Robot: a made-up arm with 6 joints.
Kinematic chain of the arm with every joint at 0, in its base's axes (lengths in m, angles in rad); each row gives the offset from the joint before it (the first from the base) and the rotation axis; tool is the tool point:
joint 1: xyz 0 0 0.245 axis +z
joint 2: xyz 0 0 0 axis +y
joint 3: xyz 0 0 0.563 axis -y
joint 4: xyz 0 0 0 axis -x
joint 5: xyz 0.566 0 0 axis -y
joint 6: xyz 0 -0.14 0 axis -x
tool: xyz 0 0 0
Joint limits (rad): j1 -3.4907..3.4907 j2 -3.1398..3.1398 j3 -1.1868..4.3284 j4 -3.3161..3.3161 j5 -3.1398..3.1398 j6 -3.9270..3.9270
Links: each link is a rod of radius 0.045 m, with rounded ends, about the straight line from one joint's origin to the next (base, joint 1, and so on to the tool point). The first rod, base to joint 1, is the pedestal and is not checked.
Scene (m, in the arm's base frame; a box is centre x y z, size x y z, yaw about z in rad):
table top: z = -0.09
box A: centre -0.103 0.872 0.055 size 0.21 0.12 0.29 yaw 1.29
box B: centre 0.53 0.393 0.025 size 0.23 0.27 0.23 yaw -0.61
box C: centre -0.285 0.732 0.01 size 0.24 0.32 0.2 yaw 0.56
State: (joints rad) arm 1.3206 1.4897 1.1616 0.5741 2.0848 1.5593
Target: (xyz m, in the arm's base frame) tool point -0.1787 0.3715 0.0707
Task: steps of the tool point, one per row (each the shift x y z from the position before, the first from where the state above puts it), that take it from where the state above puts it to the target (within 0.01 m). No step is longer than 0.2 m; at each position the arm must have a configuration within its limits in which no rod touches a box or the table.
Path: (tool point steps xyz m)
1: -0.1510 0.0124 0.1218
2: -0.1479 -0.0419 0.1100
3: -0.1293 -0.0908 0.0901
4: -0.0986 -0.1290 0.0635
5: -0.0600 -0.1530 0.0322
6: -0.0190 -0.1612 -0.0024
7: 0.0185 -0.1538 -0.0380
8: 0.0476 -0.1335 -0.0722
9: -0.0294 0.0690 -0.0492
10: -0.0208 0.0555 -0.0727
11: -0.0084 0.0366 -0.0901
12: 0.0064 0.0140 -0.1002
13: 0.0216 -0.0102 -0.1023

